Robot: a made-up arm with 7 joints.
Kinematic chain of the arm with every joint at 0, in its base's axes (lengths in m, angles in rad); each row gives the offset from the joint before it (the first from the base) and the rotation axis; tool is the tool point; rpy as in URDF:
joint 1: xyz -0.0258 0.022 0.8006 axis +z
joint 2: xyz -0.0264 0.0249 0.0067 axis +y
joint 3: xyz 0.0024 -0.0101 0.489 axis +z
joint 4: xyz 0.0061 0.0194 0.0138 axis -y
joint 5: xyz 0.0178 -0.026 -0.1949 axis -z
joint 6: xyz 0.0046 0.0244 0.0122 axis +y
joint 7: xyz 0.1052 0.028 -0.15 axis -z
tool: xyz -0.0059 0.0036 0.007 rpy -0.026 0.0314 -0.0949
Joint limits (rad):
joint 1: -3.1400..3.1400
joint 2: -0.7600..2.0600
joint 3: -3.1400..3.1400
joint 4: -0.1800..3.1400
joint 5: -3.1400..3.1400
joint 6: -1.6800..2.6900
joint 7: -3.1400..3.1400
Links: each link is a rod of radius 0.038 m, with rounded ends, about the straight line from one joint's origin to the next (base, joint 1, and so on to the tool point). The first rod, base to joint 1, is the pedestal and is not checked.
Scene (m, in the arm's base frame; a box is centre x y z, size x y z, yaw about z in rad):
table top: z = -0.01
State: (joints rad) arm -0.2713 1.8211 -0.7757 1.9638 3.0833 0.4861 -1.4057
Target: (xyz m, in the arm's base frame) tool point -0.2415 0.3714 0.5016
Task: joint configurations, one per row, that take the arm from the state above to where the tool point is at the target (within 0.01 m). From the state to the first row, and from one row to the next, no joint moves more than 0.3 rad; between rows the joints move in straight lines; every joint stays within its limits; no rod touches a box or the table.
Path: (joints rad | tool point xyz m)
1: -0.0065 1.7932 -0.5554 1.8812 3.0914 0.4560 -1.4101 | 0.4724 -0.1970 0.4125
2: 0.2583 1.7654 -0.3351 1.7986 3.0995 0.4259 -1.4146 | 0.4651 -0.0079 0.3840
3: 0.5231 1.7375 -0.1148 1.7159 3.1076 0.3958 -1.4190 | 0.3949 0.1710 0.3711
4: 0.7879 1.7097 0.1055 1.6333 3.1157 0.3657 -1.4234 | 0.2680 0.3145 0.3764
5: 1.0528 1.6818 0.3258 1.5507 3.1238 0.3356 -1.4279 | 0.1018 0.4015 0.4010
6: 1.3176 1.6540 0.5462 1.4681 3.1319 0.3055 -1.4323 | -0.0778 0.4202 0.4436
7: 1.5824 1.6261 0.7665 1.3855 3.1400 0.2753 -1.4367 | -0.2415 0.3714 0.5016

